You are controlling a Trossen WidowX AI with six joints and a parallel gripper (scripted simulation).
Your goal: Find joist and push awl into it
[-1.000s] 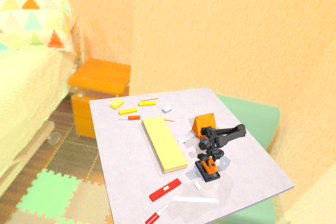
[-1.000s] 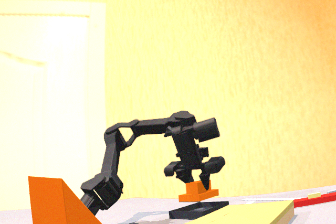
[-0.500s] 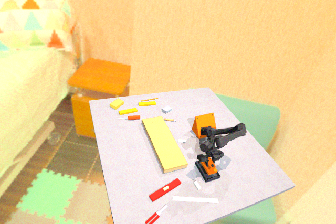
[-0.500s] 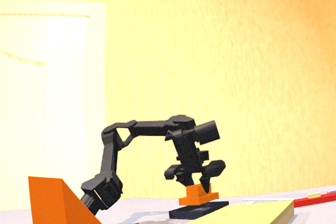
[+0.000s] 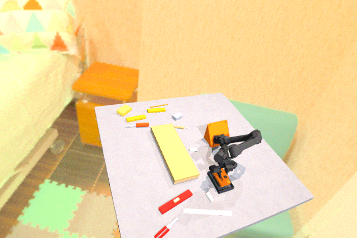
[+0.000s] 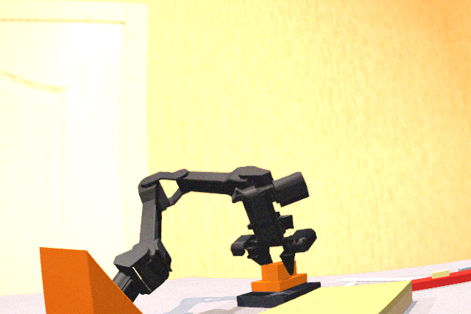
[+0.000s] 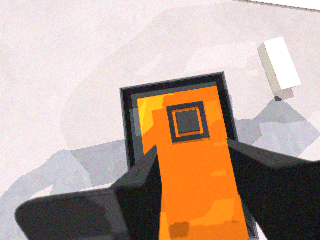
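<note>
Now: the orange stud finder 20 mm above my gripper tip. The rest, counted from my gripper tip: awl: 560 mm to the right, 80 mm ahead, 50 mm below; red level: 340 mm ahead, 70 mm to the left, 40 mm below; dark tray: 40 mm below, 10 mm to the right.
</note>
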